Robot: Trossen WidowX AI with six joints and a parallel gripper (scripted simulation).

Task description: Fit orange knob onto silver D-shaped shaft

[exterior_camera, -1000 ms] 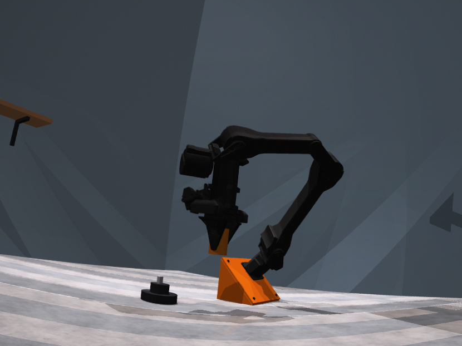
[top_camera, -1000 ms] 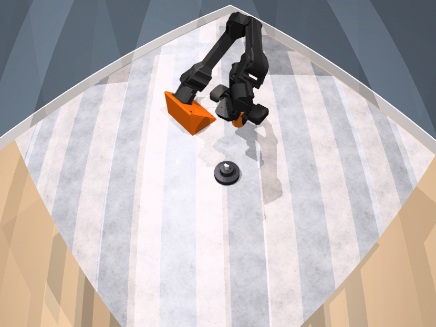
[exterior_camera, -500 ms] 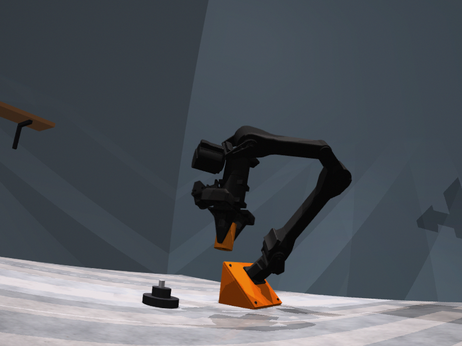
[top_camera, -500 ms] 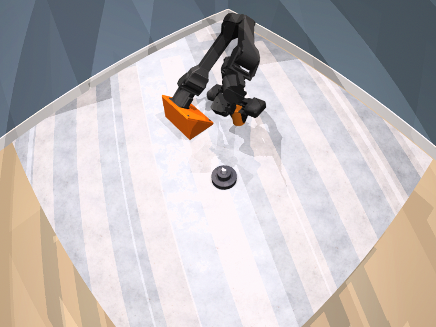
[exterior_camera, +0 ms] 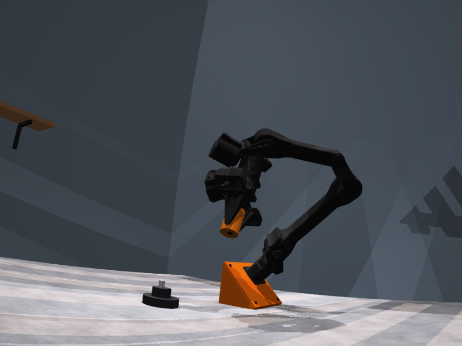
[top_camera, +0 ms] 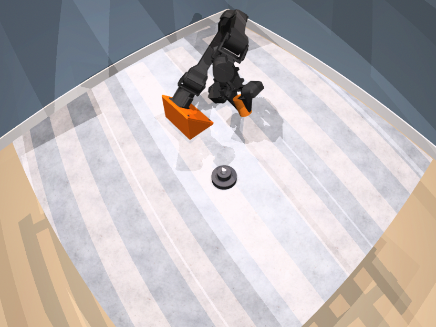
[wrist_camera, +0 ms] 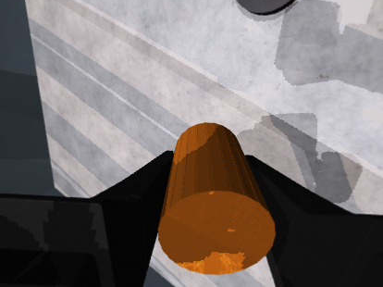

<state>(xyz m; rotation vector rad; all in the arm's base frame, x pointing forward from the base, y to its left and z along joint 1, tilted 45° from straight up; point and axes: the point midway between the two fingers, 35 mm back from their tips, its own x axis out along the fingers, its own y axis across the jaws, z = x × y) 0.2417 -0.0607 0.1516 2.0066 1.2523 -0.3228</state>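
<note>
My gripper tip is 20 mm past the orange knob and 30 mm below it. Also, from my gripper tip: black round pedestal 50 mm ahead, 140 mm to the right, 160 mm below.
</note>
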